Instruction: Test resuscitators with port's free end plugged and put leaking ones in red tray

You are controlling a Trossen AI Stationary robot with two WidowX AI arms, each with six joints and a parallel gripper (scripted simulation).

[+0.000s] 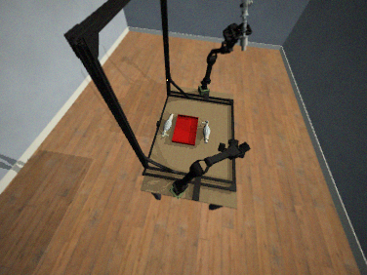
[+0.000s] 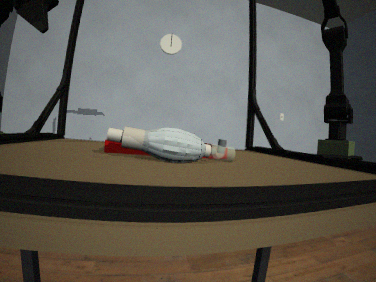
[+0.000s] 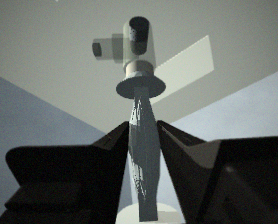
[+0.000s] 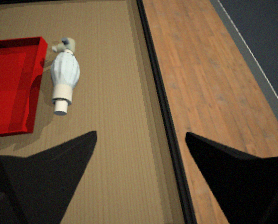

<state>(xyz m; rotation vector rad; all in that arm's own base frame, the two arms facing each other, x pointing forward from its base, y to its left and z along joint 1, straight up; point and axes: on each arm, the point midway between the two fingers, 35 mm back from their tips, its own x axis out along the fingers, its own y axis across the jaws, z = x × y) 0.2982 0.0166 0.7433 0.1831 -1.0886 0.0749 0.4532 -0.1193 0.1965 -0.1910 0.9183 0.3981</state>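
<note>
Right now my left hand is 23 cm past the red tray, 32 cm to the left of it and 81 cm above it.
</note>
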